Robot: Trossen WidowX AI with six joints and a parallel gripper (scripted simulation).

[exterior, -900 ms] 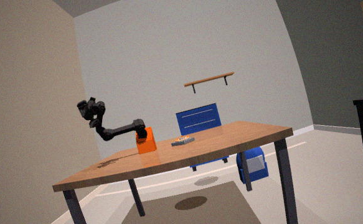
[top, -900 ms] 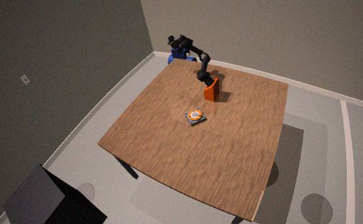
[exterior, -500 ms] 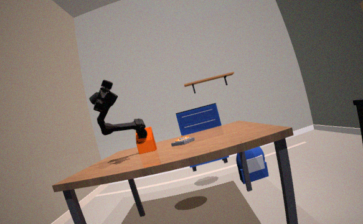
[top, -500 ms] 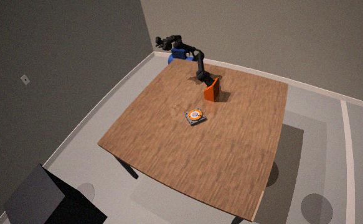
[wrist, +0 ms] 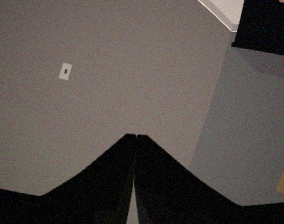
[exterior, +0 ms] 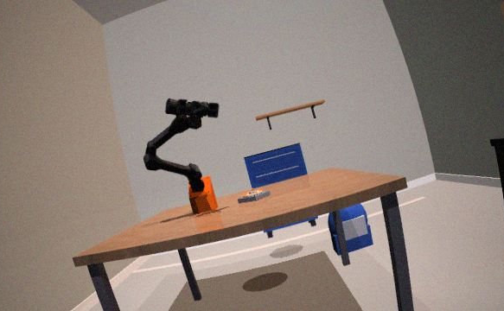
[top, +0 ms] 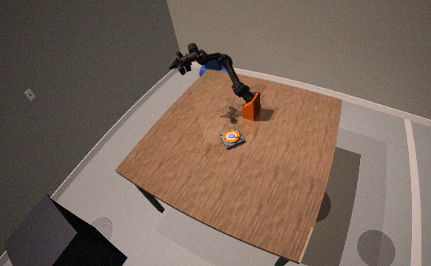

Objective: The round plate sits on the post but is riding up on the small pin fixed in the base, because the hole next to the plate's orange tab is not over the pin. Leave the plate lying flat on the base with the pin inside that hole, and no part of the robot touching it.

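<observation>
Now: the round plate 460 mm to the left of my gripper tip, 400 mm below it and 20 mm ahead of it. Round my gripper tip: square grey base: 430 mm to the left, 420 mm below, 20 mm ahead.
</observation>
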